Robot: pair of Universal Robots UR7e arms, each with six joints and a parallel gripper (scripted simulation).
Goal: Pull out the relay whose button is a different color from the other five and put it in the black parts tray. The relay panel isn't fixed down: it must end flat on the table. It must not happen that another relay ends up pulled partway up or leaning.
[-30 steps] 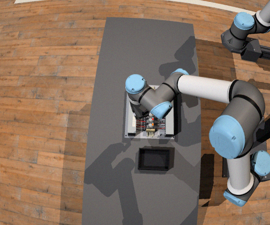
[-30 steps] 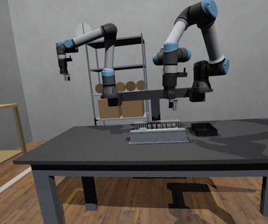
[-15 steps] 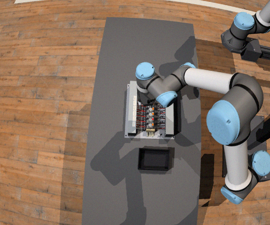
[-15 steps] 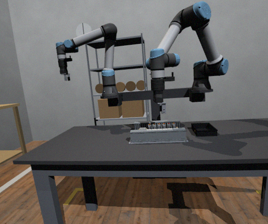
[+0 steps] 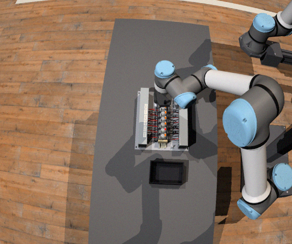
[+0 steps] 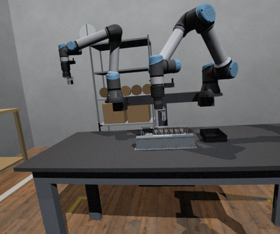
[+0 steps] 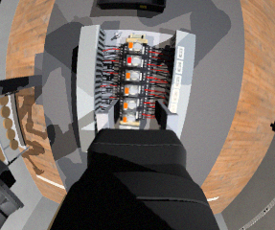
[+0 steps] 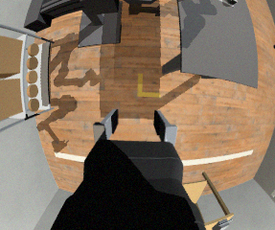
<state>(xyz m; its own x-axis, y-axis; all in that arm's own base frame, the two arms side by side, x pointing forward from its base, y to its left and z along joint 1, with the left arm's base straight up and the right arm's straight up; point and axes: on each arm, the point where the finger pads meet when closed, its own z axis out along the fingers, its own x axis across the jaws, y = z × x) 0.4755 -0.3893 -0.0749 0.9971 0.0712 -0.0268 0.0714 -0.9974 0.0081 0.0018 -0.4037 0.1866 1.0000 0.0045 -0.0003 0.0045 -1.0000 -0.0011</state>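
Now: left hand 10 cm above the red-button relay, 7 cm to the right of it and 2 cm past it. From my left hand the other things lie so: relay panel (12 cm below, 2 cm behind); then black parts tray (28 cm to the left, 13 cm below, 6 cm behind); then orange-button relay (10 cm to the left, 10 cm below, 2 cm behind).
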